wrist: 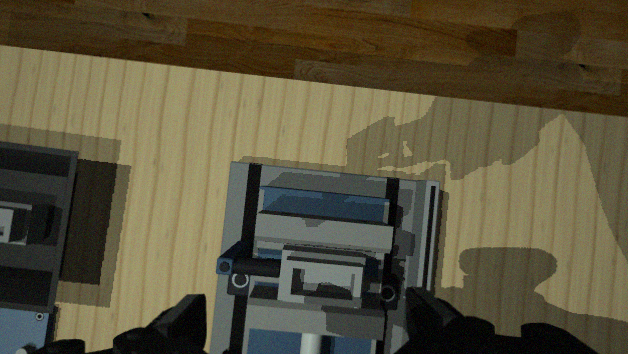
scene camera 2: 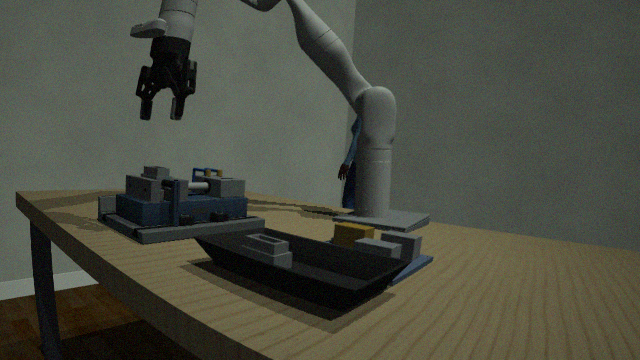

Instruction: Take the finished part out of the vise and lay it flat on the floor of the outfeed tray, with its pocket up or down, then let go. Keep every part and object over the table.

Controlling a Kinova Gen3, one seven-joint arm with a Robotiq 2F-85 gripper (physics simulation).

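Where they show: gripper, fingertip midpoint: [wrist: 306,313] [scene camera 2: 159,119]; arm's base at its link origin: [scene camera 2: 371,214].
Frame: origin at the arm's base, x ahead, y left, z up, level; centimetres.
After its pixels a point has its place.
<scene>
The finished part [scene camera 2: 156,172] {x 53.9, y -18.2, z 9.0 cm} [wrist: 286,285] {x 52.2, y -17.9, z 9.7 cm} is a grey block with a rectangular pocket facing up. It sits between the jaws of the vise [scene camera 2: 145,210] {x 58.1, y -15.0, z 3.0 cm} [wrist: 325,232] {x 55.6, y -20.5, z 7.8 cm}, and its top stands above them in the scene view. My gripper [scene camera 2: 161,112] {x 53.5, y -19.2, z 18.3 cm} [wrist: 306,313] {x 53.5, y -19.2, z 18.3 cm} is open and empty, pointing down high above the vise; in the wrist view its fingers appear on either side of the part, towards the lower edge. The black outfeed tray [scene camera 2: 300,286] {x 61.0, y 18.1, z 0.7 cm} [wrist: 69,200] {x 56.5, y 1.4, z 2.4 cm} stands beside the vise, with a similar grey pocketed part [scene camera 2: 275,257] {x 56.1, y 11.2, z 1.4 cm} [wrist: 5,220] {x 54.4, y 7.4, z 1.5 cm} in it.
A dark stop rod [wrist: 257,267] {x 52.9, y -15.7, z 7.8 cm} on a blue post reaches the part's left side in the wrist view. Blue pipes [scene camera 2: 194,175] {x 37.5, y -26.3, z 7.6 cm} with yellow ends stand at the vise. A blue plate [scene camera 2: 412,270] {x 40.5, y 24.1, z -1.1 cm} [wrist: 20,330] {x 43.8, y 7.1, z -0.9 cm} behind the tray bears a yellow block [scene camera 2: 353,235] {x 34.8, y 11.4, z 1.3 cm} and grey blocks.
</scene>
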